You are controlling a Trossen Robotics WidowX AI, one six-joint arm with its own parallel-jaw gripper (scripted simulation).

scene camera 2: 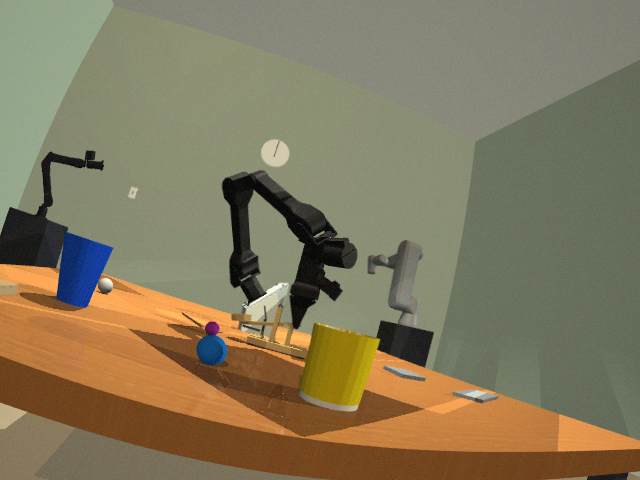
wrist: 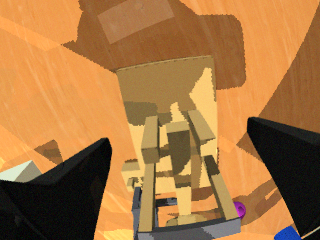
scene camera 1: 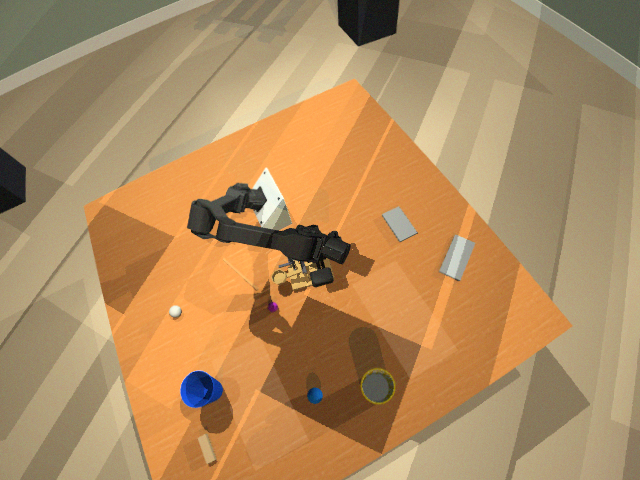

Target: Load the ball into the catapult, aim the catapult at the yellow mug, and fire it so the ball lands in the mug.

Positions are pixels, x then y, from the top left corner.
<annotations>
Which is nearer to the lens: the yellow mug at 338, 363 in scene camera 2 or the blue ball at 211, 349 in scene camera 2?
The yellow mug.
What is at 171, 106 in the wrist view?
A wooden catapult.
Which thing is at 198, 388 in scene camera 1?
A blue cup.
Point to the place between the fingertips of my gripper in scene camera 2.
295, 327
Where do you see a wooden catapult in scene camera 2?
253, 339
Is my gripper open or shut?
Open.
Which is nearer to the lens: the blue cup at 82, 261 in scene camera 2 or the blue ball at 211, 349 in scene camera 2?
The blue ball.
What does my gripper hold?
Nothing.
</annotations>
